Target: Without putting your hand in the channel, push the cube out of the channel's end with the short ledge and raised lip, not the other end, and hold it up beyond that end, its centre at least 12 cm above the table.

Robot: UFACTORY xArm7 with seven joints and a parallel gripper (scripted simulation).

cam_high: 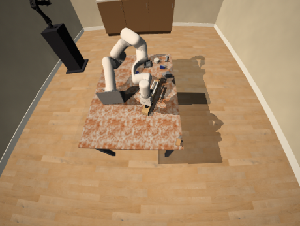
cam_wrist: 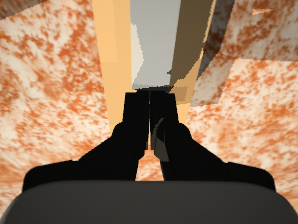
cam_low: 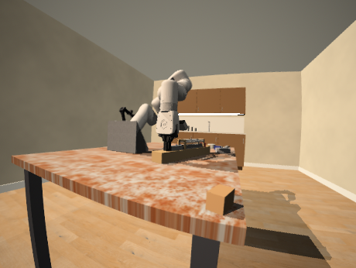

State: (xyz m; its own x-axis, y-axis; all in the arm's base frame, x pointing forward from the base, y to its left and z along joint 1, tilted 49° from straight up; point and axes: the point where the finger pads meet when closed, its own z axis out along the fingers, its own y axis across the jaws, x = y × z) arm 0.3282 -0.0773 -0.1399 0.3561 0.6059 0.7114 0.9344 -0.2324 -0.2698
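The red cube lies 120 mm ahead of my hand, 300 mm to the left of it and 10 mm below it. The rest, counted from my hand: tan block: 240 mm ahead, 330 mm to the right, 50 mm below; channel: 70 mm ahead, 180 mm to the left, 10 mm below; pale grey stick: 30 mm ahead, 80 mm to the left, 10 mm below.
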